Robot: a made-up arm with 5 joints.
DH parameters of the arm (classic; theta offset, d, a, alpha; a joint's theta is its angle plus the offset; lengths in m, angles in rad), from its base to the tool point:
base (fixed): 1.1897 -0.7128 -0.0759 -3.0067
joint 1: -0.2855 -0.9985 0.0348 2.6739
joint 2: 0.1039 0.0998 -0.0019 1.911
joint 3: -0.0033 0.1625 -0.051 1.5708
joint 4: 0 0.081 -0.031 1.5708
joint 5: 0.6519 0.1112 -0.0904 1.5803
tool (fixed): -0.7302 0.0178 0 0
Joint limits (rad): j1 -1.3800..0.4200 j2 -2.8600..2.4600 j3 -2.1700..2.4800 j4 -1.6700..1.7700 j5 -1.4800..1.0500
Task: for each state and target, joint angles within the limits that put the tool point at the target. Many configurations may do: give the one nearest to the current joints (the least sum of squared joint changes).
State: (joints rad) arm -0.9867 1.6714 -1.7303 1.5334 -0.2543
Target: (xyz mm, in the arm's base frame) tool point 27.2 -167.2 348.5
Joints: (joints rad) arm -1.3800 2.2341 -1.7268 0.9543 0.2860
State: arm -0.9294 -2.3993 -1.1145 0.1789 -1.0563
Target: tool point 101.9 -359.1 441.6
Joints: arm -1.3587 -2.0733 -1.6262 -0.1341 -0.8984
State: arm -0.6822 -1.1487 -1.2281 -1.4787 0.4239
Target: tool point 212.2 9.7 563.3
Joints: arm -1.0561 -0.2175 -1.7204 -1.4072 0.0281
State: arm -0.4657 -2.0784 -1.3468 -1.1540 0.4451
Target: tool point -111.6 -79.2 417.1
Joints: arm 0.2516 -2.4798 -1.1377 -0.8000 0.6424
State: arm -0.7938 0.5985 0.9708 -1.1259 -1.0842
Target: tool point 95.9 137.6 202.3
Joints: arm -1.1006 0.6972 0.8998 -1.3521 -0.9439
